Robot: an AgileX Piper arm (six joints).
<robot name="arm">
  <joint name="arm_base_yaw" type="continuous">
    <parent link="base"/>
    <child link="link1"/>
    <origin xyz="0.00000 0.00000 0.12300" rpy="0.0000 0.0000 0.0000"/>
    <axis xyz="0 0 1"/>
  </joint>
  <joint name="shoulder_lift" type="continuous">
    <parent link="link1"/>
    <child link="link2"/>
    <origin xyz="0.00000 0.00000 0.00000" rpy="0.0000 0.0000 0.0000"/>
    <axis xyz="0 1 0"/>
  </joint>
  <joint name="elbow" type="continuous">
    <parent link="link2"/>
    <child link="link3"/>
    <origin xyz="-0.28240 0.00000 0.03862" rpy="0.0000 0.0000 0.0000"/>
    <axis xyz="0 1 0"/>
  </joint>
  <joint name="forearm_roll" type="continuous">
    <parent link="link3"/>
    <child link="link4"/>
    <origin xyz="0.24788 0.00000 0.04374" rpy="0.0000 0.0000 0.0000"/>
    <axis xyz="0.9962 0 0.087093"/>
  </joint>
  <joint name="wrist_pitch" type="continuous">
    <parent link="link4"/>
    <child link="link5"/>
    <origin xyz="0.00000 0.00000 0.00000" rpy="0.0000 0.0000 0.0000"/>
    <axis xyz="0 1 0"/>
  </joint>
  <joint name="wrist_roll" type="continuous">
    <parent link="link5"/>
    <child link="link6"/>
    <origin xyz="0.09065 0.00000 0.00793" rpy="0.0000 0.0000 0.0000"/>
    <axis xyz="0.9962 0 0.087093"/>
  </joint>
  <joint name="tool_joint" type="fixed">
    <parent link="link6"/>
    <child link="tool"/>
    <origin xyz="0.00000 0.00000 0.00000" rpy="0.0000 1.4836 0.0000"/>
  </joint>
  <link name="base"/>
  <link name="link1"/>
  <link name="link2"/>
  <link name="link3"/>
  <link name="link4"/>
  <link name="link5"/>
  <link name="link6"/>
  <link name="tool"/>
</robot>
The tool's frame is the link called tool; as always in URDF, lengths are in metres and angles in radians. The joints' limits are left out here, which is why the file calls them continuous.
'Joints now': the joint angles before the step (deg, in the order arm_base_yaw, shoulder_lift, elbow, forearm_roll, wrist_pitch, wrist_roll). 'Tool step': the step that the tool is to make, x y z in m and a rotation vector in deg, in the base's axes. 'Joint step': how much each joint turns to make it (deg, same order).
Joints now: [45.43 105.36 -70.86 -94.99 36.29 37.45]
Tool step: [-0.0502 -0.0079 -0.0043 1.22 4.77 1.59]
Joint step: [4.90 -7.44 9.94 5.19 0.62 0.31]
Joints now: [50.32 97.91 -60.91 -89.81 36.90 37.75]
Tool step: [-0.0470 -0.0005 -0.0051 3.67 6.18 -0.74]
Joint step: [6.56 -5.24 6.08 9.53 2.30 0.54]
